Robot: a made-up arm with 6 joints.
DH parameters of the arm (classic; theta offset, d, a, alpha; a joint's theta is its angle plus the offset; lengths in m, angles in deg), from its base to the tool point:
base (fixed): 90 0.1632 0 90
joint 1: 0 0.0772 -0.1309 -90
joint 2: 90 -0.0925 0.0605 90
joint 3: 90 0.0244 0.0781 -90
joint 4: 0 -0.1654 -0.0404 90
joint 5: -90 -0.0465 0.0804 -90
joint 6: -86.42 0 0.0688 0
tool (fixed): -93.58 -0.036 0 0
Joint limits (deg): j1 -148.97..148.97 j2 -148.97..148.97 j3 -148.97..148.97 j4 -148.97..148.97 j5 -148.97..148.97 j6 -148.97..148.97
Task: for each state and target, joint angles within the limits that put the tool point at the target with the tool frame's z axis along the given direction. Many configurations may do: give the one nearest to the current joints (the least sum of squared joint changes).
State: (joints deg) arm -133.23 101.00 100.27 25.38 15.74 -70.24
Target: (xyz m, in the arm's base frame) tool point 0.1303 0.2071 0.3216 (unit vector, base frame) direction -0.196 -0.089 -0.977
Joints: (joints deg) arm -128.31 119.47 67.13 13.73 -10.26 -79.84
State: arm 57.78 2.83 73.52 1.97 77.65 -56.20
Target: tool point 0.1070 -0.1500 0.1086 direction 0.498 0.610 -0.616
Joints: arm 59.91 -26.49 105.25 -1.44 41.56 -53.61
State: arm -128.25 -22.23 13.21 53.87 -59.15 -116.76
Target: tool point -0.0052 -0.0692 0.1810 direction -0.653 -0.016 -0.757
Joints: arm -146.93 -56.48 24.15 48.03 -65.45 -111.81
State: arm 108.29 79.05 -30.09 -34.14 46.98 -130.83
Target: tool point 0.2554 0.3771 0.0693 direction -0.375 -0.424 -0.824
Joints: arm 138.37 113.02 -44.30 -32.31 35.46 -132.93
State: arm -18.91 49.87 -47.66 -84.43 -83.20 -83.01
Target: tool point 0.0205 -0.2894 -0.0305 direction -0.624 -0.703 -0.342
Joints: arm 12.56 64.30 -26.94 -40.54 -69.05 -65.53
